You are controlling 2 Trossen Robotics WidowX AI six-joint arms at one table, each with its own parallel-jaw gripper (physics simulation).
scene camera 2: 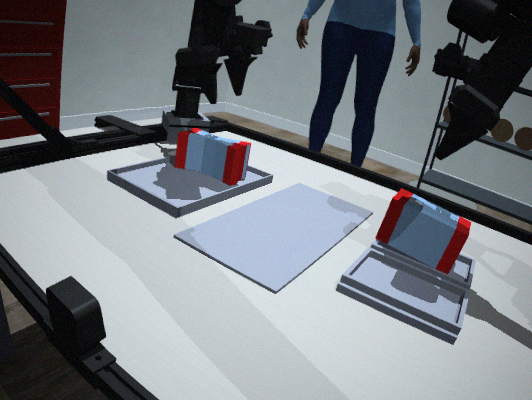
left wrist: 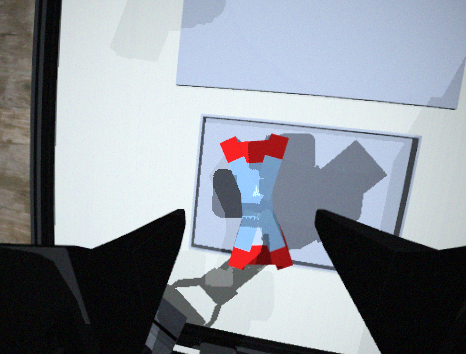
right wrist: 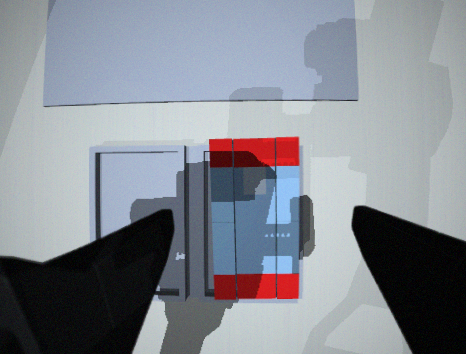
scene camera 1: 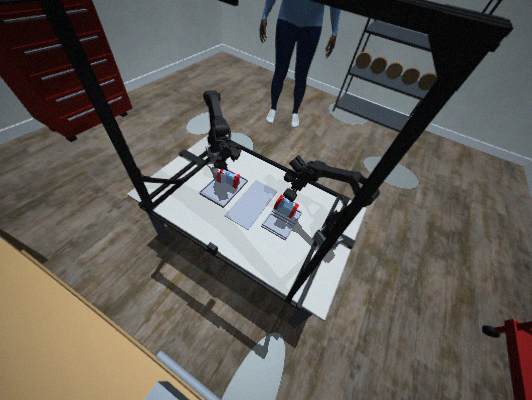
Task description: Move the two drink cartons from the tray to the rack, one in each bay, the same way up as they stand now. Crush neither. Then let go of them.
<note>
My left gripper (scene camera 2: 226, 99) is open and holds nothing. My right gripper (scene camera 2: 441, 153) is open, holding nothing. Also in view: a grey mat (scene camera 2: 271, 241) and a grey tray (scene camera 2: 177, 191).
My left gripper shows as well in the left wrist view (left wrist: 250, 216). My right gripper shows as well in the right wrist view (right wrist: 262, 218). The grey mat shows as well in the left wrist view (left wrist: 404, 59), in the right wrist view (right wrist: 89, 59) and in scene camera 1 (scene camera 1: 245, 211).
</note>
